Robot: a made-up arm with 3 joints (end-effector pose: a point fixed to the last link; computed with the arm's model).
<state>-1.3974 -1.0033 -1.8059</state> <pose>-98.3 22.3 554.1 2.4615 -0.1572 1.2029</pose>
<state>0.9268 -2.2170 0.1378</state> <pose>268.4 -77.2 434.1 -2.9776 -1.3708 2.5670</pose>
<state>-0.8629 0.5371 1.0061</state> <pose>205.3 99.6 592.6 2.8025 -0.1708 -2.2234</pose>
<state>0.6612 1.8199 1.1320</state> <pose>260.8 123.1 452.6 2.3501 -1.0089 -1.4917</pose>
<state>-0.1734 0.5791 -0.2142</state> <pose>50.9 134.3 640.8 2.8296 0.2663 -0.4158</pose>
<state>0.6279 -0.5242 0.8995</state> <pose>38.5 12.5 646.4 -2.7724 -0.0026 0.1022</pose>
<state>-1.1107 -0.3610 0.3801</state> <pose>39.6 197.4 631.1 -2.9129 -0.1139 -1.2477</pose>
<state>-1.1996 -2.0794 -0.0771</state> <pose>-87.1 40.8 435.1 2.7698 -1.2949 0.9135</pose>
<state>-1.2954 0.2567 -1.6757</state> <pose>-47.3 108.4 656.5 -3.0193 0.1346 0.2069</pose>
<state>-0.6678 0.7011 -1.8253</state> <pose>11.6 17.7 681.0 -2.8018 0.3622 0.7152</pose>
